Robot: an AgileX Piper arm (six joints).
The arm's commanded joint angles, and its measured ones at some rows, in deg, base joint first. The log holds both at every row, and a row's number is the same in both.
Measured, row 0: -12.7, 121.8, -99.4, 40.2, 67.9, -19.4
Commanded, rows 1 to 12: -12.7, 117.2, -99.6, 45.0, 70.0, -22.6; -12.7, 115.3, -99.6, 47.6, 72.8, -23.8; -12.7, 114.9, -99.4, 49.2, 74.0, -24.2; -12.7, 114.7, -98.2, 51.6, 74.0, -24.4; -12.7, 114.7, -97.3, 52.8, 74.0, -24.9; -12.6, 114.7, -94.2, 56.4, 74.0, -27.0; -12.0, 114.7, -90.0, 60.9, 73.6, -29.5; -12.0, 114.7, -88.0, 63.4, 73.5, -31.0; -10.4, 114.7, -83.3, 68.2, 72.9, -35.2; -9.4, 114.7, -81.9, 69.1, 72.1, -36.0; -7.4, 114.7, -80.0, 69.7, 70.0, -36.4; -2.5, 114.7, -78.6, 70.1, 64.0, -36.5
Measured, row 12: -5.3, 115.3, -79.4, 68.1, 67.3, -35.3
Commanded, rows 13 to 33: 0.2, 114.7, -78.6, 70.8, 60.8, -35.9; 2.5, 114.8, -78.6, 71.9, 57.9, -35.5; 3.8, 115.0, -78.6, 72.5, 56.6, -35.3; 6.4, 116.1, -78.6, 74.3, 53.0, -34.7; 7.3, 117.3, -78.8, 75.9, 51.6, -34.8; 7.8, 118.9, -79.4, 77.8, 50.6, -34.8; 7.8, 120.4, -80.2, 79.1, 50.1, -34.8; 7.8, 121.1, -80.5, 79.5, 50.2, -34.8; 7.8, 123.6, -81.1, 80.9, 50.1, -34.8; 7.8, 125.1, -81.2, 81.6, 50.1, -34.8; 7.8, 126.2, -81.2, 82.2, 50.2, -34.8; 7.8, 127.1, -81.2, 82.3, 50.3, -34.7; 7.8, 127.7, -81.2, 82.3, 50.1, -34.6; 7.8, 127.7, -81.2, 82.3, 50.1, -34.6; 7.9, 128.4, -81.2, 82.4, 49.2, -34.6; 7.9, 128.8, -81.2, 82.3, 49.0, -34.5; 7.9, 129.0, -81.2, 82.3, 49.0, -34.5; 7.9, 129.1, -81.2, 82.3, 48.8, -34.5; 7.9, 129.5, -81.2, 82.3, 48.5, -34.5; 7.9, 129.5, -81.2, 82.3, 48.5, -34.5; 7.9, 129.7, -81.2, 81.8, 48.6, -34.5
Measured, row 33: 7.7, 129.4, -80.8, 81.7, 48.5, -34.7
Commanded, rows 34 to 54: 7.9, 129.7, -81.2, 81.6, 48.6, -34.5; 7.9, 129.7, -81.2, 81.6, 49.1, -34.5; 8.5, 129.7, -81.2, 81.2, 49.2, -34.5; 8.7, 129.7, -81.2, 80.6, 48.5, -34.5; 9.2, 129.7, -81.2, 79.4, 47.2, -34.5; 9.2, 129.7, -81.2, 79.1, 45.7, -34.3; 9.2, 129.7, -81.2, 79.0, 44.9, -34.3; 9.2, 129.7, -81.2, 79.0, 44.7, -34.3; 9.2, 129.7, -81.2, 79.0, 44.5, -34.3; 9.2, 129.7, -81.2, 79.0, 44.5, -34.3; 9.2, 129.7, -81.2, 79.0, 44.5, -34.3; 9.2, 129.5, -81.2, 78.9, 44.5, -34.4; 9.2, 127.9, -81.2, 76.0, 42.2, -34.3; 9.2, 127.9, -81.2, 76.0, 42.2, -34.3; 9.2, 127.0, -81.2, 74.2, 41.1, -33.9; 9.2, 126.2, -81.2, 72.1, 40.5, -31.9; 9.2, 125.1, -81.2, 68.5, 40.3, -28.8; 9.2, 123.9, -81.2, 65.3, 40.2, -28.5; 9.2, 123.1, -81.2, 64.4, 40.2, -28.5; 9.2, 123.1, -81.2, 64.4, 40.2, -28.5; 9.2, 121.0, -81.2, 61.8, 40.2, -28.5
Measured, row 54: 9.3, 123.4, -80.8, 64.1, 39.9, -28.8
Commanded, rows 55 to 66: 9.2, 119.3, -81.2, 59.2, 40.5, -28.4; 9.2, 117.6, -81.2, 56.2, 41.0, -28.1; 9.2, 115.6, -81.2, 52.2, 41.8, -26.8; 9.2, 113.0, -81.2, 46.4, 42.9, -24.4; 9.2, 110.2, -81.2, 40.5, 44.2, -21.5; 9.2, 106.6, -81.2, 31.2, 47.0, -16.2; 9.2, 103.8, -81.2, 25.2, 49.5, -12.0; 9.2, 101.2, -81.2, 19.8, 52.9, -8.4; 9.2, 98.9, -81.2, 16.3, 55.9, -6.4; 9.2, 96.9, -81.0, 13.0, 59.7, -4.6; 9.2, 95.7, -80.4, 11.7, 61.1, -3.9; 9.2, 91.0, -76.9, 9.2, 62.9, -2.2
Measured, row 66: 9.3, 95.0, -79.8, 12.3, 60.0, -4.2
